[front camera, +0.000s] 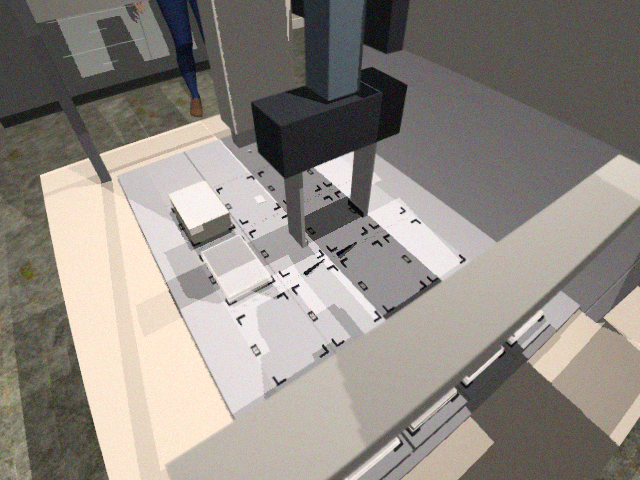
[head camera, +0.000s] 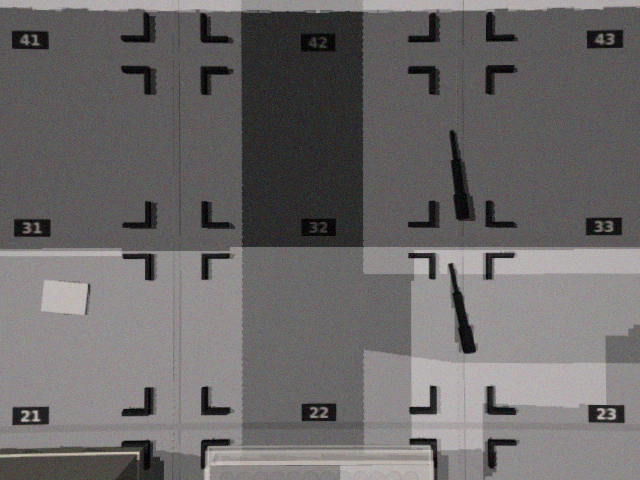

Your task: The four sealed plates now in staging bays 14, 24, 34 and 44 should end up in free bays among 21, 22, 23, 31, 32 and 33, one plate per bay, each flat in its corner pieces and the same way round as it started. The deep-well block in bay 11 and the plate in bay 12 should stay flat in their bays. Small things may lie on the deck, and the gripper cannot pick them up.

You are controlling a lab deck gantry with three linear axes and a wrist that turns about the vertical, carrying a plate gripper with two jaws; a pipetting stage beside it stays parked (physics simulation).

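Frame: origin at the robot's base, x back, y up, z left, level; metres.
Where they show: gripper, fingertip midpoint: (front camera: 329,223); robot's base, link origin: (front camera: 173,209).
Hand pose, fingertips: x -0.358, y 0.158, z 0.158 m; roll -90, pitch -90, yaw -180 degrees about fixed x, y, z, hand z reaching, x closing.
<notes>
Each offset is from my fingertips to the top centre of the thing.
My gripper (front camera: 333,228) is open and empty, its two jaws hanging over the middle of the deck near bay 32; its exact height is unclear. The four sealed plates {dx -0.198, dy -0.129, dz -0.115 m} (front camera: 374,458) {dx -0.198, dy -0.129, dz -0.008 m} (front camera: 434,410) {dx -0.198, dy -0.129, dz +0.099 m} (front camera: 484,366) {dx -0.198, dy -0.129, dz +0.206 m} (front camera: 527,328) lie in the staging row, partly hidden behind the front beam. The deep-well block {dx +0.294, dy -0.116, dz -0.115 m} (front camera: 199,211) (head camera: 62,469) stands in bay 11. The plate {dx +0.130, dy -0.143, dz -0.115 m} (front camera: 235,266) (head camera: 320,459) lies in bay 12, apparently flat. Bays 22 and 32 show no plate. Bays 21, 31, 23 and 33 show partly in the head view, with no plate visible there.
One black pen-like thing {dx +0.050, dy -0.150, dz +0.083 m} (front camera: 346,249) (head camera: 459,178) lies between bays 32 and 33. Another black pen-like thing {dx +0.049, dy -0.150, dz +0.007 m} (front camera: 314,266) (head camera: 461,310) lies between bays 22 and 23. A small white card {dx +0.275, dy -0.157, dz +0.013 m} (front camera: 260,198) (head camera: 65,297) lies in bay 21. The front beam (front camera: 413,320) crosses before the deck.
</notes>
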